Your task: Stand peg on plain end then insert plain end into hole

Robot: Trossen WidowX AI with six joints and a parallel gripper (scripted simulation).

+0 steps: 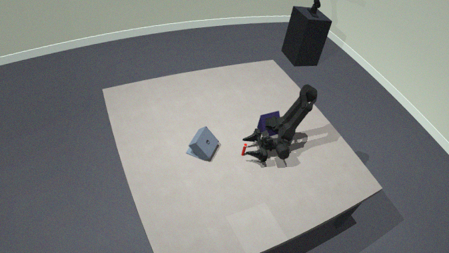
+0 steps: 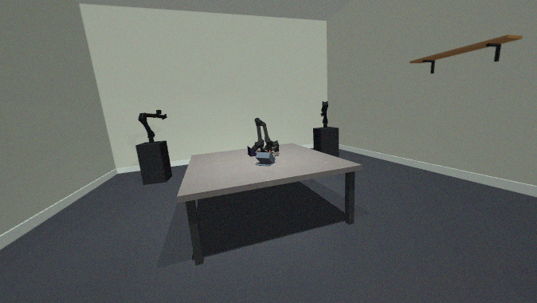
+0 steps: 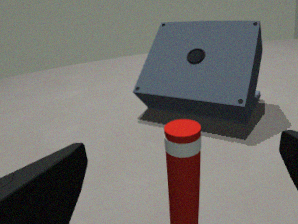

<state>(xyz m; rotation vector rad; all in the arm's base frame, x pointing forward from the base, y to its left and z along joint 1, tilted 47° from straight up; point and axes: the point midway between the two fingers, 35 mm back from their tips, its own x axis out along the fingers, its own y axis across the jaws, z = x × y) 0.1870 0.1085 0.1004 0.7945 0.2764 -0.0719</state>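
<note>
My gripper tip is now 10 mm above the red peg. From my gripper tip the other things lie so: blue-grey sloped panel: 190 mm ahead, 70 mm to the right, 20 mm below.
</note>
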